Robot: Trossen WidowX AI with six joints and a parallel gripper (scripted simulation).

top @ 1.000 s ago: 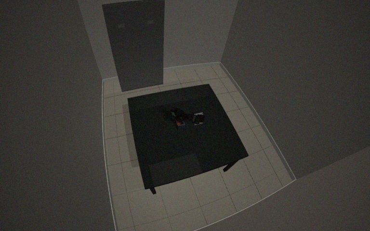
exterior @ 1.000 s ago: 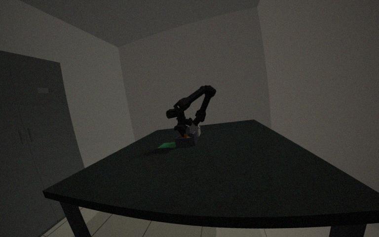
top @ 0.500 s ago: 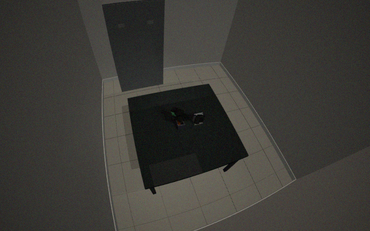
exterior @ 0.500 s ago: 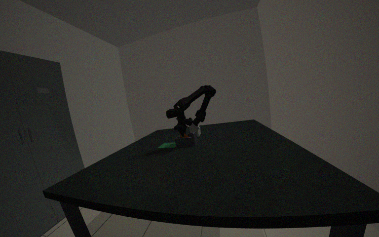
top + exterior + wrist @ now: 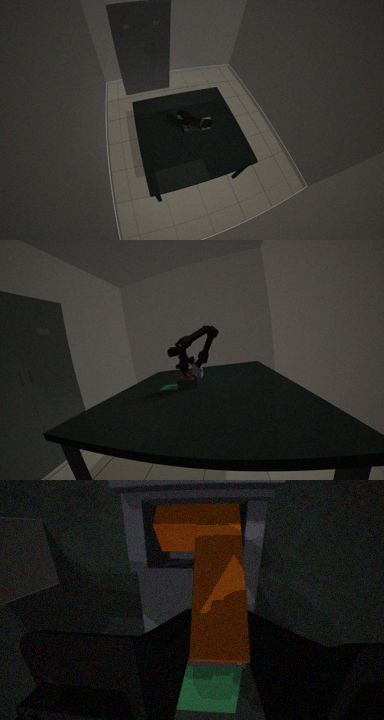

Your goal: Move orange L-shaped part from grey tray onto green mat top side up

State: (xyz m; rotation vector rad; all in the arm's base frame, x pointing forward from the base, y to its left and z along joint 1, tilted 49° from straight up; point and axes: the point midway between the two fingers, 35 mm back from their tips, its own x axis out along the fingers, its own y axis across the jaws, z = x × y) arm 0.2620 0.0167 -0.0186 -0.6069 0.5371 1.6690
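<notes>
The green mat lies 150 mm to the right of my gripper tip and 110 mm below it. The rest, counted from my gripper tip: orange L-shaped part 20 mm behind, 30 mm to the left, 30 mm below.
</notes>
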